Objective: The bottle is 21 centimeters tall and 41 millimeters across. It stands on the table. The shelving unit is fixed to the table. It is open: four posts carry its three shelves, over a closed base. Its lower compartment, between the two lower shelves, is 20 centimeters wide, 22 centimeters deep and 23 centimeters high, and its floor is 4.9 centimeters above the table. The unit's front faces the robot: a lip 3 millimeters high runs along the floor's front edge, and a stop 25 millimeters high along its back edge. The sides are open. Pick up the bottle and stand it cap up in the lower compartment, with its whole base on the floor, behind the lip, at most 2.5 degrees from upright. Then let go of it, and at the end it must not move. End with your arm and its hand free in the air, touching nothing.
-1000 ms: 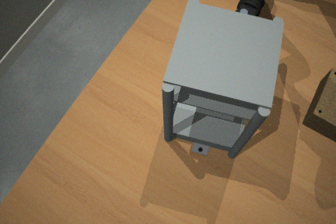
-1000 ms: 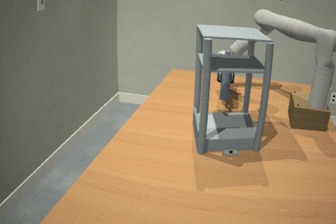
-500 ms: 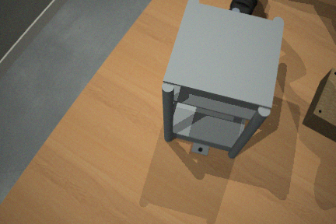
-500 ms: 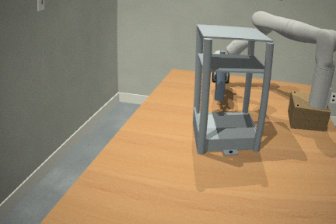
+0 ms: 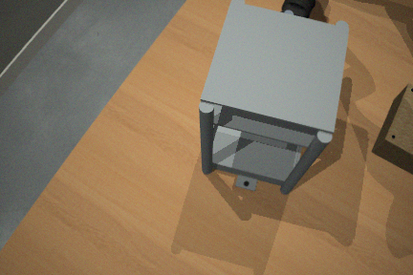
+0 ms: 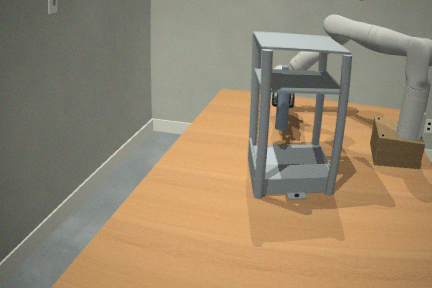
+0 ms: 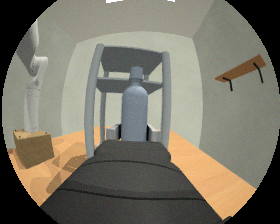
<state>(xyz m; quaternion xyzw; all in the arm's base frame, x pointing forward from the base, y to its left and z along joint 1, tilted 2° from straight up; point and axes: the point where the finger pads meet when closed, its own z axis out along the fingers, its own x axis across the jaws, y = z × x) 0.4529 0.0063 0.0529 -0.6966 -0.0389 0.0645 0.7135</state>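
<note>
The grey shelving unit is 6 cm behind my hand, 19 cm to the left of it and 3 cm above it.
</note>
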